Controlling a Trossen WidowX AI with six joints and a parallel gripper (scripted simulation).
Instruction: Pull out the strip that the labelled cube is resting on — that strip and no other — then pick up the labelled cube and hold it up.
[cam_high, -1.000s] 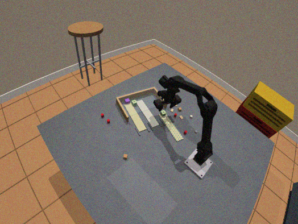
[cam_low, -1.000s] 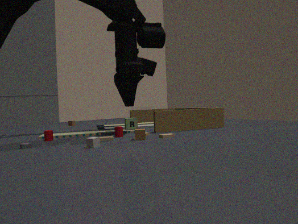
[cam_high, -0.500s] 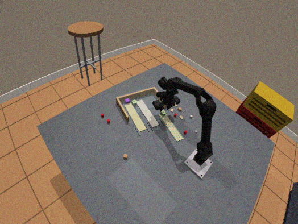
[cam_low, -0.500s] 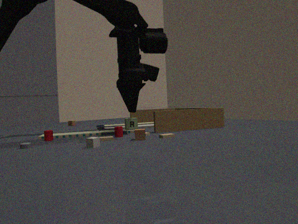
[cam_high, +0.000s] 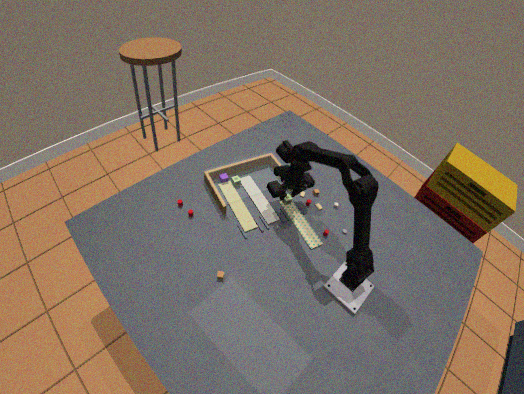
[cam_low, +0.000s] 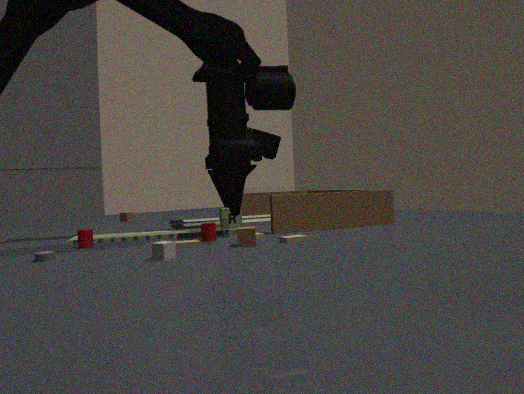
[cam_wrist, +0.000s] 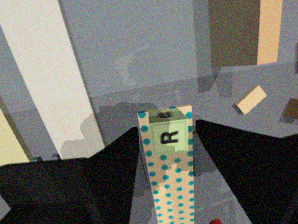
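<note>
The dotted strip is 11 cm behind my gripper tip, 3 cm to the left of it and 2 cm below it.
</note>
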